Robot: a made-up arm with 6 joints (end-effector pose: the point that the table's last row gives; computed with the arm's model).
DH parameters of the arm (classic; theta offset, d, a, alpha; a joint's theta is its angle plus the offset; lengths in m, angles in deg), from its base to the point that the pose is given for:
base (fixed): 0 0.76 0.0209 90
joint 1: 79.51 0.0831 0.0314 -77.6
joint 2: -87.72 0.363 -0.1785 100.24
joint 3: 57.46 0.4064 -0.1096 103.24
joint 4: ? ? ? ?
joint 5: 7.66 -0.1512 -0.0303 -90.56
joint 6: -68 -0.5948 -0.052 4.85
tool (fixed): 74.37 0.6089 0 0
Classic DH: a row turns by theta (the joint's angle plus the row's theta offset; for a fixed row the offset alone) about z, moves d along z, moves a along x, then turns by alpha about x.
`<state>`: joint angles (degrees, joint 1 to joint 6).
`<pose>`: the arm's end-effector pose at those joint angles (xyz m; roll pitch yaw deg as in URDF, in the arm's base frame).
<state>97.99 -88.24 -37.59 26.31 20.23 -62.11</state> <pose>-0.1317 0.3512 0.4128 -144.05 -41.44 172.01</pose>
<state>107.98 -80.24 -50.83 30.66 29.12 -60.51</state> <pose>-0.0080 0.3737 0.4130 -140.54 -11.12 172.65</pose>
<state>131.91 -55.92 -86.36 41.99 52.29 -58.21</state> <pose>0.2894 0.4054 0.5440 -112.63 61.65 169.33</pose>
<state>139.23 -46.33 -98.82 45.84 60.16 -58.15</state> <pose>0.3828 0.3974 0.6263 -80.46 80.39 -175.94</pose>
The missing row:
joint 4: 85.99 0.1613 0.0793 -45.91
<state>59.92 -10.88 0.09 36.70 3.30 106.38</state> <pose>0.1682 0.0679 0.3842 65.25 68.28 -172.75</pose>
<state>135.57 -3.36 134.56 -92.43 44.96 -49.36</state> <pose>0.3681 -0.0660 0.5835 46.60 -25.21 35.17</pose>
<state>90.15 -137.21 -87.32 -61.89 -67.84 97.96</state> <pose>-0.4960 -0.0441 0.5818 -68.47 65.92 20.61</pose>
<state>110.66 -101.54 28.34 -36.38 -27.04 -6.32</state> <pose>-0.1948 0.1406 0.3882 -74.57 45.25 56.29</pose>
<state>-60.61 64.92 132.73 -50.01 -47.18 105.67</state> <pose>-0.3249 -0.4721 0.9612 168.03 40.10 48.73</pose>
